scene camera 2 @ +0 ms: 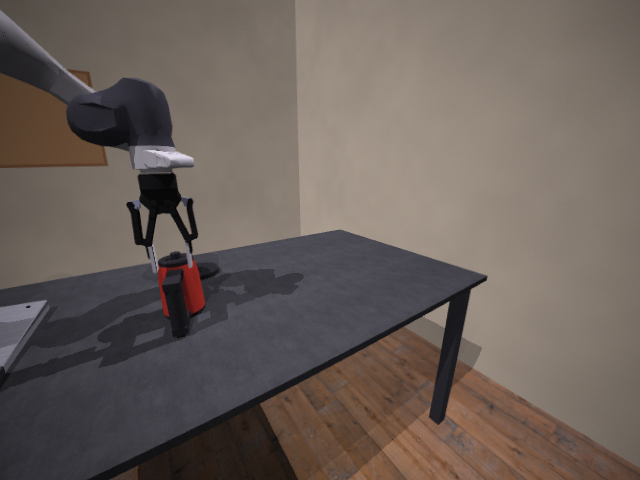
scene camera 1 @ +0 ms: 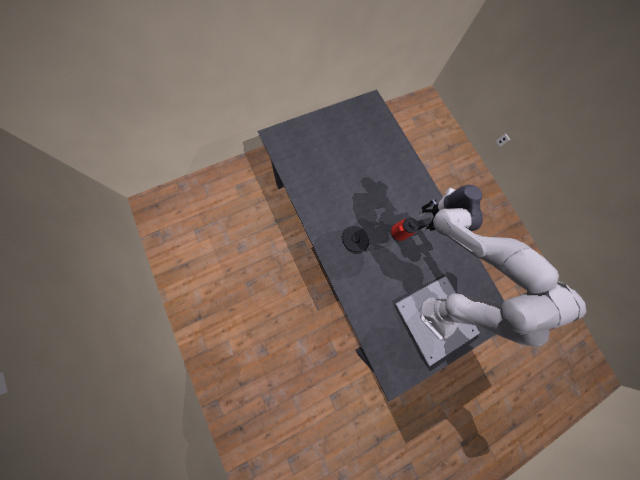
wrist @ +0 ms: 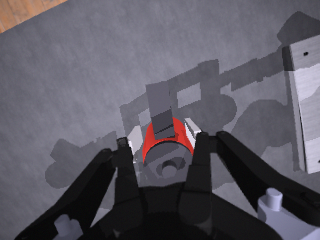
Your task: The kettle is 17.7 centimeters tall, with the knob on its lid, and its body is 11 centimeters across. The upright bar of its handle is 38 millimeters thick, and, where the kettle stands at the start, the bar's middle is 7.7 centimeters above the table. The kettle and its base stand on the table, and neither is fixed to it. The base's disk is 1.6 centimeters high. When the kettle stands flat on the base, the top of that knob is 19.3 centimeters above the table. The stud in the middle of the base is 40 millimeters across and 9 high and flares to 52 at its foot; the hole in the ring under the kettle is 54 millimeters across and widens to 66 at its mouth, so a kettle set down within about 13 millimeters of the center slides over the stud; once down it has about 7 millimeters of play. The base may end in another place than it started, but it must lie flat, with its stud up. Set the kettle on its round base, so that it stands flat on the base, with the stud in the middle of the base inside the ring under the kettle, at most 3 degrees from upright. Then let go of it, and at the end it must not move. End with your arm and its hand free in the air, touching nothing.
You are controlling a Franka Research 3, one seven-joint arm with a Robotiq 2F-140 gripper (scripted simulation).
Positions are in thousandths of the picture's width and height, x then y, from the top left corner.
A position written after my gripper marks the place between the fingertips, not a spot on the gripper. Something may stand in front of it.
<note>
In view: my gripper (scene camera 2: 271,559) and a kettle (scene camera 2: 279,641).
The kettle shows as well in the wrist view (wrist: 523,627). My gripper also shows in the wrist view (wrist: 511,544).
</note>
